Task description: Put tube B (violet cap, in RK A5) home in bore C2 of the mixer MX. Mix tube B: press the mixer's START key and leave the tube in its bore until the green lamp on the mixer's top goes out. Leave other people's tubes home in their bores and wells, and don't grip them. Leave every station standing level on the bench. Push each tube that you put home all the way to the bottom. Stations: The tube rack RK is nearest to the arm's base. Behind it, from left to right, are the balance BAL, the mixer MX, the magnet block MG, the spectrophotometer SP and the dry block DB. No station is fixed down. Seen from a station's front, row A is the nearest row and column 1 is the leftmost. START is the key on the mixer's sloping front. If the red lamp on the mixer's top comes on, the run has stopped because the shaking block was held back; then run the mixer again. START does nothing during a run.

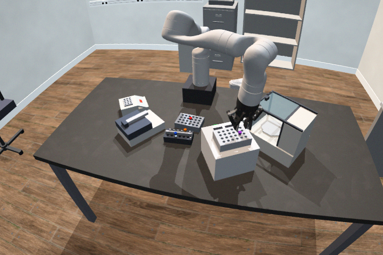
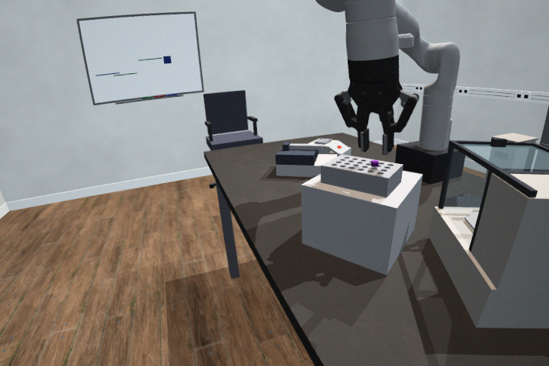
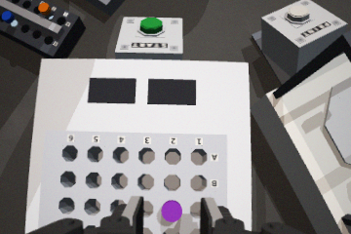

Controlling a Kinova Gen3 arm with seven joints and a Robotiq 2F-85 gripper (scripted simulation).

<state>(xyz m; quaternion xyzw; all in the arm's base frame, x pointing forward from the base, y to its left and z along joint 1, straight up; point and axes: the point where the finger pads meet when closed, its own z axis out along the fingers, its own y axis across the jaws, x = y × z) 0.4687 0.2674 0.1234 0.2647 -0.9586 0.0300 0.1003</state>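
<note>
Right now the green start key is 15 cm below my hand, 15 cm behind it and 12 cm to the right of it. The rest, counted from my hand: dark magnet block MG (28 cm to the right, 20 cm below, 9 cm behind); grey bored block (7 cm below, 3 cm to the right); red-capped tube (25 cm to the right, 20 cm behind, 19 cm below).
</note>
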